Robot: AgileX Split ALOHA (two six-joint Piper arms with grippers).
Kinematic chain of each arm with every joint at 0, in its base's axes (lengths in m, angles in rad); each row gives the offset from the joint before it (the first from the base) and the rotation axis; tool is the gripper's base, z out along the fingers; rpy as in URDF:
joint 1: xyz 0 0 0.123 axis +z
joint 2: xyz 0 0 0 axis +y
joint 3: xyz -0.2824 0 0.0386 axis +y
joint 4: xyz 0.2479 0 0.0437 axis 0.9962 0 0.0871
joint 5: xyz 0 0 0 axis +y
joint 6: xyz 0.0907 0 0.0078 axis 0.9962 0 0.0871
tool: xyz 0 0 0 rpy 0 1.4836 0
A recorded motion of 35 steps. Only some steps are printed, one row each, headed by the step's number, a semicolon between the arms.
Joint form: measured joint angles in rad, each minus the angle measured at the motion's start. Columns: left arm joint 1, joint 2, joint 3, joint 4, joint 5, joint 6; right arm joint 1, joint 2, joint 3, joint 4, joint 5, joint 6.
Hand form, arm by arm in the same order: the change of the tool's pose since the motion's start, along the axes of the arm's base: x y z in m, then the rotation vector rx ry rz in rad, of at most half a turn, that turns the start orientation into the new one. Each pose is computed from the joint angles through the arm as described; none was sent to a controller.
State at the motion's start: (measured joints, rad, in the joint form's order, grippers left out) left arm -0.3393 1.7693 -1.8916 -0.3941 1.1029 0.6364; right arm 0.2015 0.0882 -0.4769 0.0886 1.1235 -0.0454
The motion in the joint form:
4: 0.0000 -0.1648 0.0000 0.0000 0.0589 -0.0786; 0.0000 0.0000 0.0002 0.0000 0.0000 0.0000
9: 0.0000 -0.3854 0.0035 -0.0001 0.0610 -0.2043; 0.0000 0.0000 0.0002 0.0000 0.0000 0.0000
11: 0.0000 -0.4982 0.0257 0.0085 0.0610 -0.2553; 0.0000 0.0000 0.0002 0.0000 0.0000 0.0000
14: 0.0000 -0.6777 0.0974 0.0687 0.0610 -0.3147; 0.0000 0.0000 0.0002 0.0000 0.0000 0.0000
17: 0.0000 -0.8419 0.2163 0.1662 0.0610 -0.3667; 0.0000 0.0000 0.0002 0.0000 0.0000 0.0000
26: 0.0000 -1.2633 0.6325 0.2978 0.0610 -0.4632; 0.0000 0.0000 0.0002 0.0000 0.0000 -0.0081
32: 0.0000 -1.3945 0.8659 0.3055 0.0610 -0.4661; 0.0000 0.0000 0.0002 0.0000 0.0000 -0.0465
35: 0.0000 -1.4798 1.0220 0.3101 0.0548 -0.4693; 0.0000 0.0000 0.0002 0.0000 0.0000 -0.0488
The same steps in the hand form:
4: -0.0518 0.0174 0.0565 -0.0695 -0.0636 0.0317; 0.0000 0.0000 -0.0001 0.0000 0.0002 0.0000
9: -0.1282 0.0443 0.1206 -0.2142 -0.1935 0.1023; 0.0000 0.0000 -0.0001 0.0000 0.0002 0.0000
11: -0.1687 0.0593 0.1408 -0.2717 -0.2505 0.1297; 0.0000 0.0000 -0.0001 0.0000 0.0002 0.0000
14: -0.2280 0.0852 0.1537 -0.3057 -0.3378 0.1854; 0.0000 0.0000 -0.0001 0.0000 0.0002 0.0000
17: -0.2712 0.1088 0.1437 -0.2872 -0.3886 0.2646; 0.0000 0.0000 -0.0001 0.0000 0.0002 0.0000
26: -0.3518 0.1487 0.0653 -0.2608 -0.3983 0.3911; 0.0000 0.0000 -0.0001 -0.0062 -0.0017 0.0049
32: -0.3553 0.1507 0.0089 -0.2043 -0.3121 0.4007; 0.0000 0.0000 -0.0001 -0.0356 -0.0108 0.0279
35: -0.3560 0.1513 -0.0307 -0.1696 -0.2569 0.4073; 0.0000 0.0000 -0.0001 -0.0373 -0.0114 0.0293

